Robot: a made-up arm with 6 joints.
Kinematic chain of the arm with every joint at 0, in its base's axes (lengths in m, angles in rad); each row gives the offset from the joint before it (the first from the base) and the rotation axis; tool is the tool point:
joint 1: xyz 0 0 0.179 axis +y
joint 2: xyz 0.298 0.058 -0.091 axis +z
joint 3: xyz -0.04 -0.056 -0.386 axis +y
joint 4: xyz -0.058 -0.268 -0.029 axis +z
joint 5: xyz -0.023 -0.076 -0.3 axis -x
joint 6: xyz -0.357 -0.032 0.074 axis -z
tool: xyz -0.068 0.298 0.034
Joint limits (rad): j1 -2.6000..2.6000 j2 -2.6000..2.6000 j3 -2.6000..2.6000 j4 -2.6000..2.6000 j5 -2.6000..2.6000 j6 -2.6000..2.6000
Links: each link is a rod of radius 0.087 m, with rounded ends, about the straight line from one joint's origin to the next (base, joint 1, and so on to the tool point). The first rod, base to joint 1, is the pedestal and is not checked.
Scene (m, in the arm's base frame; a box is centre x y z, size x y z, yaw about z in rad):
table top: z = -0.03
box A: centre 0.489 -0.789 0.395 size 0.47 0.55 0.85 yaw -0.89
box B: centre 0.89 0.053 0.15 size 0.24 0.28 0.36 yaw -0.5
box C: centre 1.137 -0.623 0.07 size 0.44 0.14 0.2 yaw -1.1
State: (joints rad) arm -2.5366 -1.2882 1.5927 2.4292 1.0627 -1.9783
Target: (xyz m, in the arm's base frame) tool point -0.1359 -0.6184 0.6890
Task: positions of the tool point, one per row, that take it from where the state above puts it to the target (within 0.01 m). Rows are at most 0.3 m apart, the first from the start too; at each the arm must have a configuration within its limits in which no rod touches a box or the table.
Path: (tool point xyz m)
1: 0.7126 -0.1990 0.8578
2: 0.5059 -0.3379 0.9357
3: 0.2776 -0.3944 0.9666
4: 0.1710 -0.4889 0.9310
5: 0.0592 -0.5579 0.8704
6: -0.0466 -0.6003 0.7880
7: -0.1359 -0.6184 0.6890

